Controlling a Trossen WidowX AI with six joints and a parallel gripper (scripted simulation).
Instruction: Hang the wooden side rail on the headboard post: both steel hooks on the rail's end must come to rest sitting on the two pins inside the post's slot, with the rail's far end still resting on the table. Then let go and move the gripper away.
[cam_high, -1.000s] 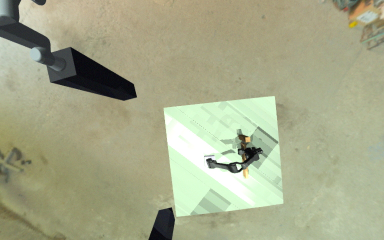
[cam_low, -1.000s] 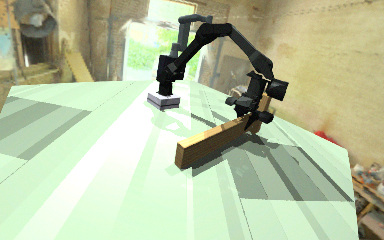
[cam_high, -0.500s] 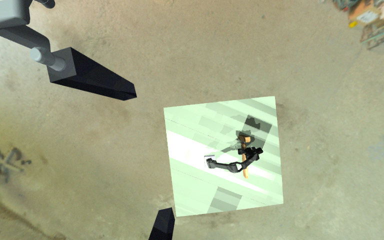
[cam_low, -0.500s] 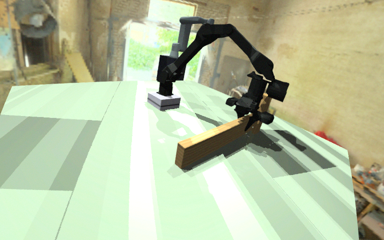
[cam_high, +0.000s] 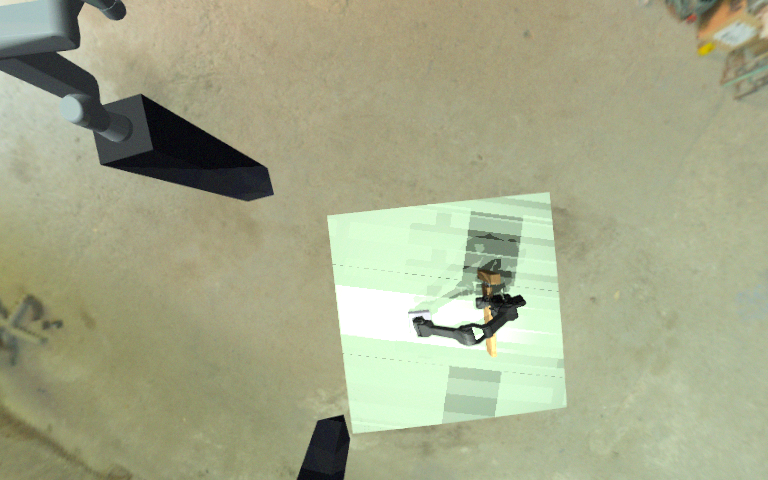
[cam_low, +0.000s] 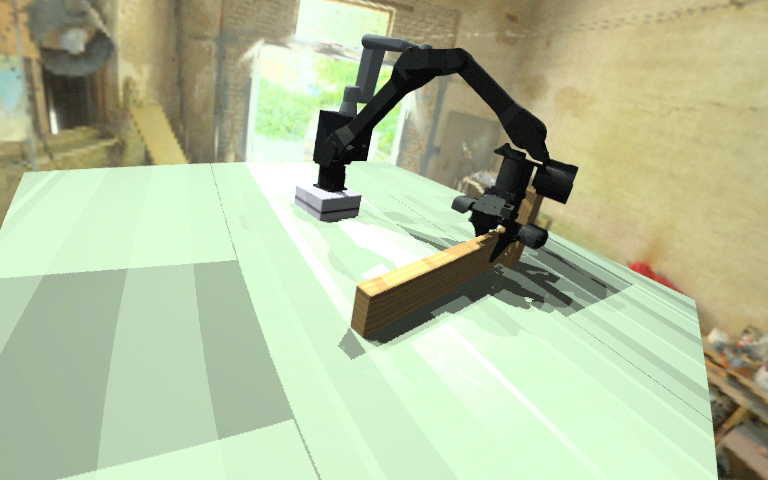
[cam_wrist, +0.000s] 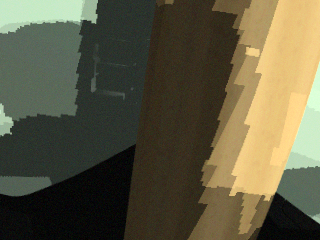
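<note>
My gripper tip is now 13 cm to the right of the headboard post, 4 cm below it and 2 cm short of it.
</note>
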